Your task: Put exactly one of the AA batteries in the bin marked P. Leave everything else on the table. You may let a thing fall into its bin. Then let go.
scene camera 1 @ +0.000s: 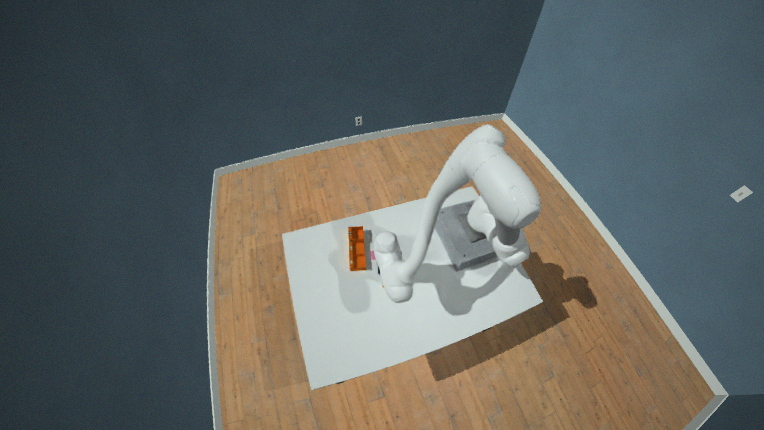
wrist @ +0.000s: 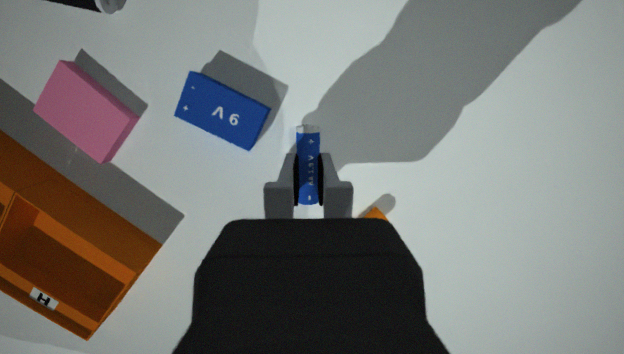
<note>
In view: the gripper [wrist: 308, 168], an orange bin tray [wrist: 75, 259], a pink block [wrist: 75, 104], a blue 9 V battery [wrist: 205, 103] and a blue AA battery [wrist: 307, 136].
</note>
